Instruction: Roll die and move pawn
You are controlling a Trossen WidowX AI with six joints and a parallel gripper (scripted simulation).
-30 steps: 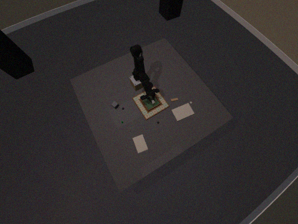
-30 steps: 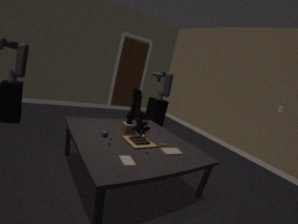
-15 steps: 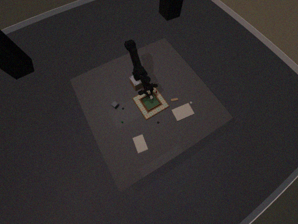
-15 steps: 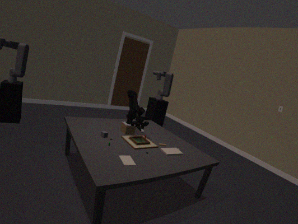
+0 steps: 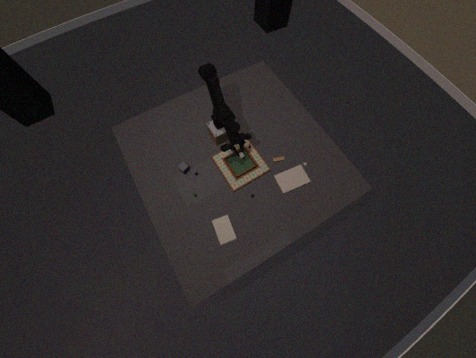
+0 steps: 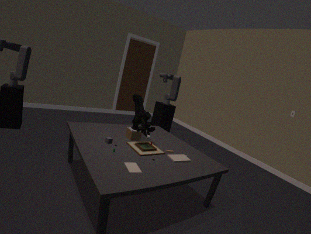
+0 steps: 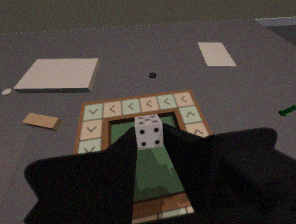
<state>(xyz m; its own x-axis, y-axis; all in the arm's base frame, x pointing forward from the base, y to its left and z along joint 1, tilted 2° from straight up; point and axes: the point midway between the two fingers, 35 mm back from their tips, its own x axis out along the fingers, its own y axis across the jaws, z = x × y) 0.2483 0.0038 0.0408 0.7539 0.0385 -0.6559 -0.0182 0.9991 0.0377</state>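
The white die lies right at my gripper tip. Round my gripper tip: tan block (23 cm to the left, 12 cm below, 9 cm ahead); green piece (35 cm to the right, 11 cm below, 5 cm ahead).
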